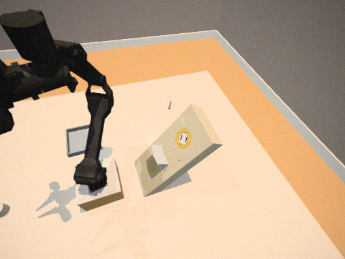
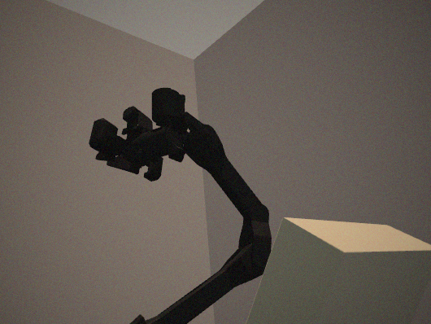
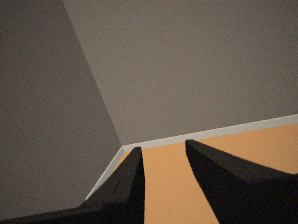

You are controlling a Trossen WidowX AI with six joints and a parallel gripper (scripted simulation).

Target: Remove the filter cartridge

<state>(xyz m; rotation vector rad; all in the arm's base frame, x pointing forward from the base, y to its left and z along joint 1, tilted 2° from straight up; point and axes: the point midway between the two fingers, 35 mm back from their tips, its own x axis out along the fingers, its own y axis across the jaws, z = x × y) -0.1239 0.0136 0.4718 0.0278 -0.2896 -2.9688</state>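
The pale round cartridge is 500 mm ahead of my gripper tip, 330 mm below it and 70 mm to the right of it. From my gripper tip the other things lie so: grey-blue tray (580 mm below, 270 mm to the left, 130 mm ahead); dark piece (650 mm ahead, 580 mm below, 300 mm to the left); service panel (450 mm ahead, 400 mm below, 60 mm to the right).
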